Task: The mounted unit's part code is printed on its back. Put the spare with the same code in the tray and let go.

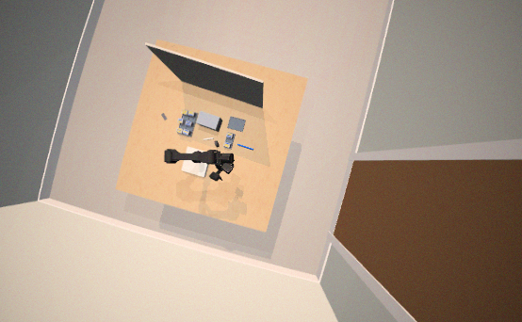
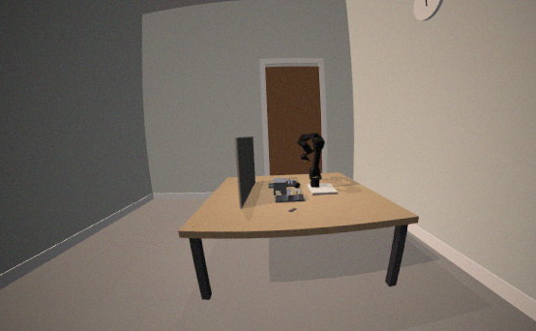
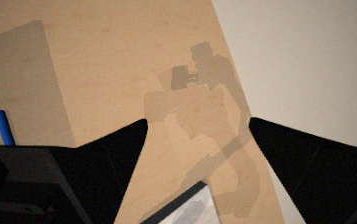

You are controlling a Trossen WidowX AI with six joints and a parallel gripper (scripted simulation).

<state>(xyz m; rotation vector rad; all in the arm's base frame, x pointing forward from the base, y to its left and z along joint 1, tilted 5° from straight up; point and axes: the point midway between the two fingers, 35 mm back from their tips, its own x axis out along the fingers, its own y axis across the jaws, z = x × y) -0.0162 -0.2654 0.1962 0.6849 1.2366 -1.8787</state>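
Right now my gripper tip is 24 cm short of the flat grey holder plate, 10 cm to the right of it and 21 cm above it. Also, from my gripper tip: blue rod 23 cm ahead, 3 cm to the right, 22 cm below; grey tray 38 cm ahead, 9 cm to the left, 22 cm below; dark round object 18 cm ahead, 19 cm to the left, 20 cm below.
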